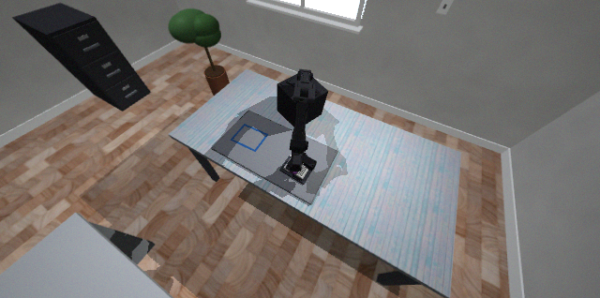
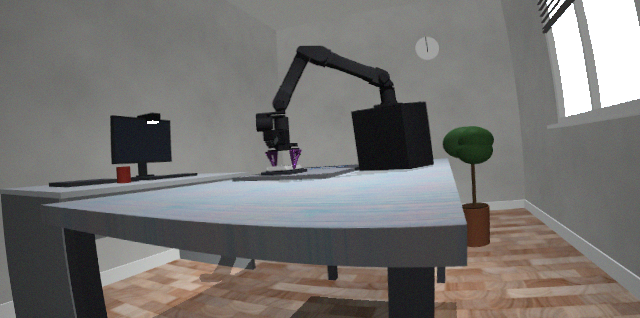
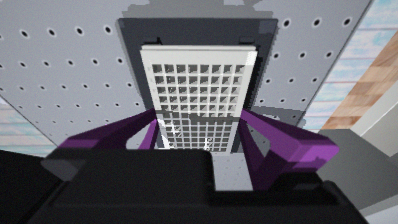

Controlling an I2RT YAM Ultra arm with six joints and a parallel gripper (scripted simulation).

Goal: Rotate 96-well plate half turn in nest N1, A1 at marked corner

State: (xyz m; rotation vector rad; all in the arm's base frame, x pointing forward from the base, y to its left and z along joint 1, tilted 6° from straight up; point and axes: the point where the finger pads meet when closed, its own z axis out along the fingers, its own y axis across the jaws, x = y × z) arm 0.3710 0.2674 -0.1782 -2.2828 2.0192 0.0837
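My hand is right at the white 96-well plate. From my hand the other things lie so: dark plate nest N1: 2 cm below.
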